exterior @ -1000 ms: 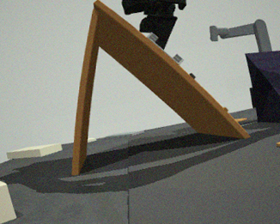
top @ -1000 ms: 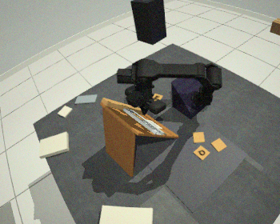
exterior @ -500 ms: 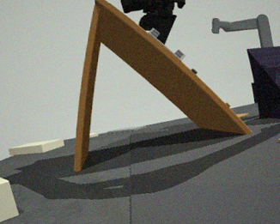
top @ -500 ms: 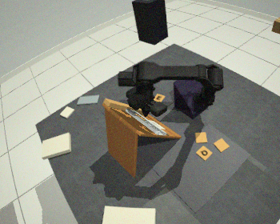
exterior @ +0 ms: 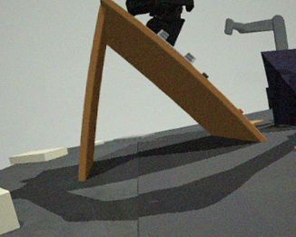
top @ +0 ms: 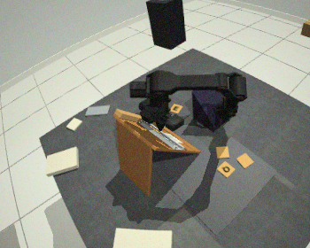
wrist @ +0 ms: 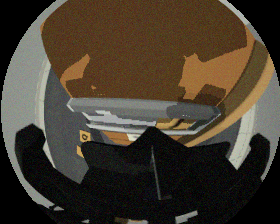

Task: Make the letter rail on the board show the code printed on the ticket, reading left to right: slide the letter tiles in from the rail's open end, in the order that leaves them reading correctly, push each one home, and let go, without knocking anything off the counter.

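Now: the white ticket 90 mm below my gripper tip, 50 mm behind it and 10 mm to the left of it. Round my gripper tip: cream block 380 mm to the right, 380 mm ahead, 170 mm below; then small cream card 570 mm to the right, 190 mm ahead, 180 mm below; then grey card 540 mm to the right, 180 mm below, 30 mm ahead.
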